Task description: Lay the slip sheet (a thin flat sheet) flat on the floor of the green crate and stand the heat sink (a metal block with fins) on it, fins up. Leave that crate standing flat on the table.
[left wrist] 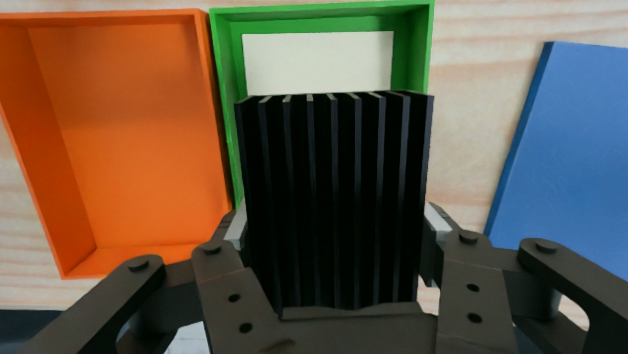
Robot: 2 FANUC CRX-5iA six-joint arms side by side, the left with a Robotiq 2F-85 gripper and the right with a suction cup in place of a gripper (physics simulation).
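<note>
The black heat sink [334, 200] is between the fingers of my left gripper [335, 245], which is shut on it, with its fins facing the camera. It hangs over the green crate [220, 75] and hides the crate's near part. The cream slip sheet [318, 62] lies flat on the crate's floor; its near part is hidden behind the heat sink. How far the heat sink is above the sheet is hard to tell. My right arm's suction cup does not show in this view.
An orange crate [140, 135] stands close against the left side of the green crate. A flat blue panel [570, 150] lies on the wooden table [465, 115] to the right. A table edge shows at the lower left.
</note>
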